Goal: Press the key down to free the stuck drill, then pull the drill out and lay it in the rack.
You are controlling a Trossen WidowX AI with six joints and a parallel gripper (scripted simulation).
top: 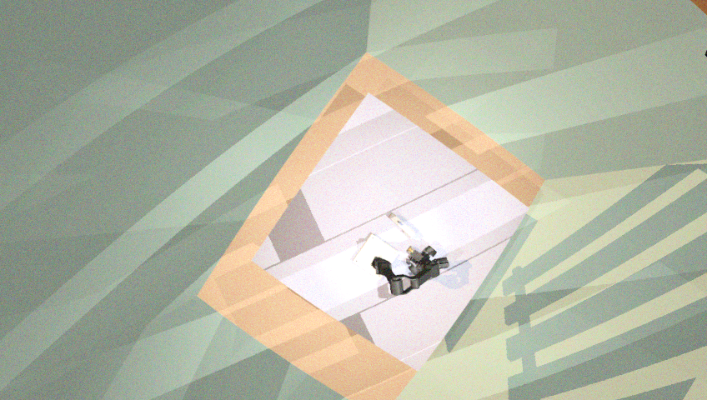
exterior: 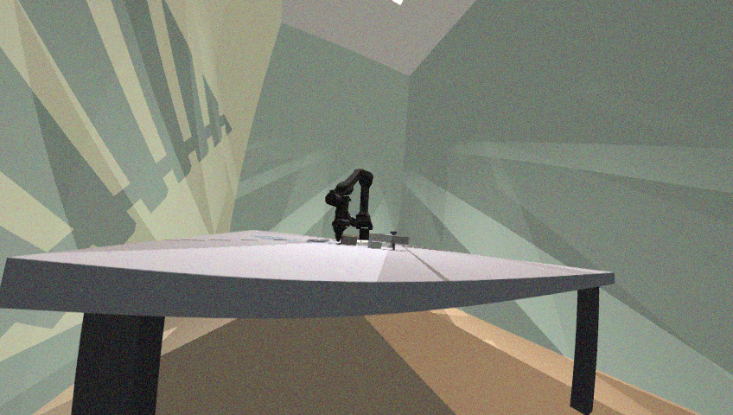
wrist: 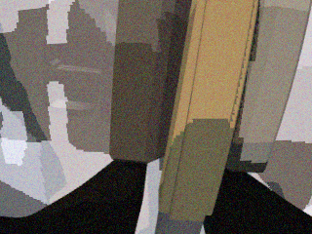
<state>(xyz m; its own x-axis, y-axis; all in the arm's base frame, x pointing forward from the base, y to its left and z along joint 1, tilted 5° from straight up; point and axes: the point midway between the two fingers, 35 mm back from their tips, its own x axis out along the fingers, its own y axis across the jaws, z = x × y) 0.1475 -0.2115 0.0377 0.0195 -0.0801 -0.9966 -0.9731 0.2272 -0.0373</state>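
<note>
Right now my gripper tip is 1 cm short of the drill, 4 cm to the right of it and 3 cm below it. Also, from my gripper tip: dark block: 1 cm ahead, 5 cm to the left, 1 cm above; then key: 13 cm ahead, 22 cm to the left, 4 cm above.
</note>
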